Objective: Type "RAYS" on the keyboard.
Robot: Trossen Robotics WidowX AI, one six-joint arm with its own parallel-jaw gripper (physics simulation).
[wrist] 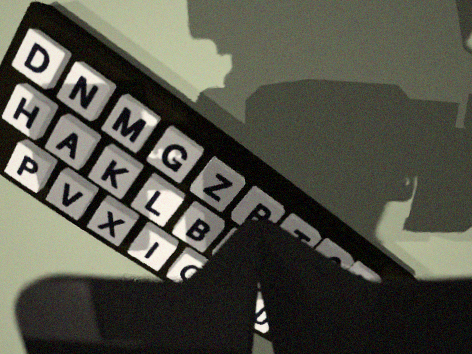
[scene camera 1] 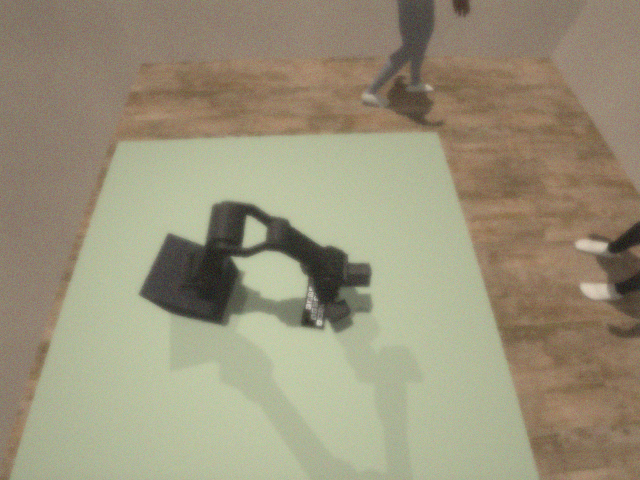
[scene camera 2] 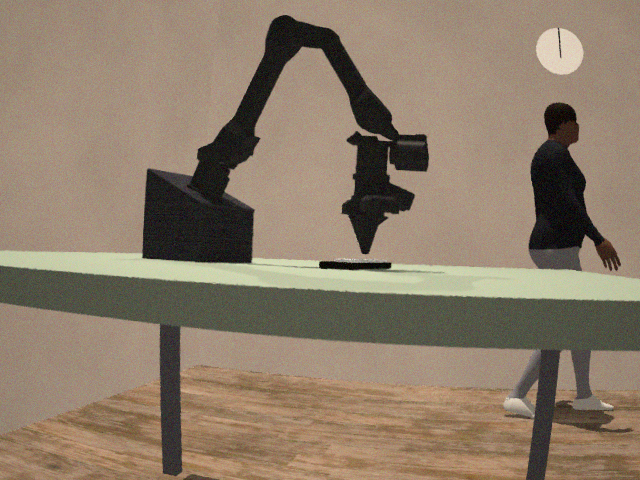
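Where they show: gripper, fingertip midpoint: (wrist: pixel 256 232) (scene camera 1: pixel 322 296) (scene camera 2: pixel 365 254); arm's base at its link origin: (scene camera 1: pixel 192 277) (scene camera 2: pixel 204 191).
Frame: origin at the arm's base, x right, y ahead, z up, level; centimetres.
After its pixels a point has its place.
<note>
The black keyboard (scene camera 1: pixel 305 324) {y 26.3, x 16.0, z -13.0 cm} (scene camera 2: pixel 355 265) {y 31.2, x 18.0, z -13.4 cm} (wrist: pixel 165 107) {y 35.9, x 5.5, z -13.0 cm} with white letter keys lies on the table, slanting down to the right in the wrist view. My gripper (scene camera 2: pixel 365 252) {y 32.9, x 9.6, z -11.4 cm} (wrist: pixel 256 232) {y 32.9, x 9.6, z -11.4 cm} is shut and empty, pointing down with its tips a small gap above the keyboard. In the wrist view, the tips overlap the lower part of the R key (wrist: pixel 259 204) {y 33.5, x 9.6, z -12.4 cm}. The A key (wrist: pixel 72 142) {y 34.0, x 2.6, z -12.4 cm} shows fully at the left. Right of R, the T key (wrist: pixel 301 234) {y 32.7, x 11.5, z -12.4 cm} and the keys beyond it are partly covered by the fingers. In scene camera 1 the arm hides the fingertips.
The arm's dark base (scene camera 1: pixel 180 279) {y 0.0, x 3.6, z 8.3 cm} (scene camera 2: pixel 196 232) {y 1.3, x 9.6, z -8.6 cm} stands on the green table (scene camera 1: pixel 155 423) {y -16.8, x 31.5, z -14.2 cm} (scene camera 2: pixel 465 320) {y 39.5, x 74.1, z -16.1 cm}, left of the keyboard. One person (scene camera 1: pixel 416 31) (scene camera 2: pixel 555 196) is beyond the table. Another person's feet (scene camera 1: pixel 599 291) show at the right in scene camera 1.
</note>
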